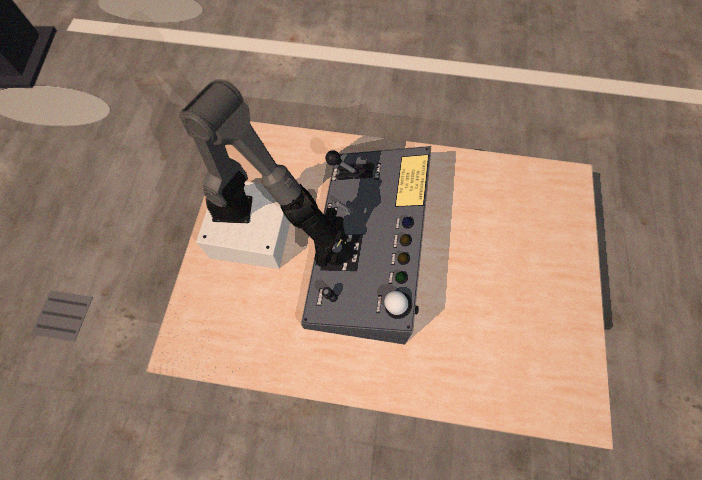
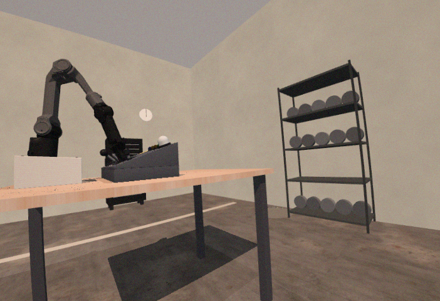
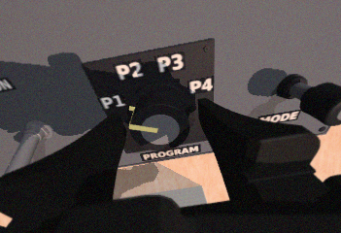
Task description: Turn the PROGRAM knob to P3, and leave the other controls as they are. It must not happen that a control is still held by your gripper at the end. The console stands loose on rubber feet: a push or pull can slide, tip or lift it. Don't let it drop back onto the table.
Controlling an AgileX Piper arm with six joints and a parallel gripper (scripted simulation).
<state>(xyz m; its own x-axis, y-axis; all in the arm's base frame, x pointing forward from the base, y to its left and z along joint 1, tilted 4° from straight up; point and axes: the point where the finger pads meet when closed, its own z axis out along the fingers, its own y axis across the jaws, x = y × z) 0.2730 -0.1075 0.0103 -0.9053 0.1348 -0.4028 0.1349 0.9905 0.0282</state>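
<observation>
My hand is 1 cm short of the black program knob and 1 cm to the right of it. From my hand the other things lie so: mode switch 2 cm behind, 12 cm to the right, 1 cm above; then check toggle 1 cm ahead, 12 cm to the left; then cycle lever 1 cm ahead, 24 cm to the left, 2 cm above.
</observation>
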